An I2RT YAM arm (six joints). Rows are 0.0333 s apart.
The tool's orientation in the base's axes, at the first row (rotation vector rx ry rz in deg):
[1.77 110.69 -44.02]
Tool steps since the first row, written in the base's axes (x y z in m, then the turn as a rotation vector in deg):
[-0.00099 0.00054 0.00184 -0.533 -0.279 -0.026]
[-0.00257 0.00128 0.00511 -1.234 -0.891 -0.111]
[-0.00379 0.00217 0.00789 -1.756 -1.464 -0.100]
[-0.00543 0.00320 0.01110 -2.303 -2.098 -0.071]
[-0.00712 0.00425 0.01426 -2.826 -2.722 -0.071]
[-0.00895 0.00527 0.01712 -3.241 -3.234 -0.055]
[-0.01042 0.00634 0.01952 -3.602 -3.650 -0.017]
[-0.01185 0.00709 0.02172 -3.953 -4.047 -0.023]
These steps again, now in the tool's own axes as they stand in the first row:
[-0.00119 -0.00082 -0.00160 0.365 -0.392 -0.275]
[-0.00333 -0.00240 -0.00419 0.961 -1.078 -0.494]
[-0.00528 -0.00350 -0.00642 1.379 -1.719 -0.616]
[-0.00742 -0.00484 -0.00919 1.813 -2.427 -0.732]
[-0.00951 -0.00615 -0.01199 2.256 -3.103 -0.825]
[-0.01127 -0.00739 -0.01481 2.599 -3.662 -0.895]
[-0.01285 -0.00824 -0.01723 2.870 -4.136 -0.978]
[-0.01418 -0.00922 -0.01940 3.165 -4.570 -1.051]

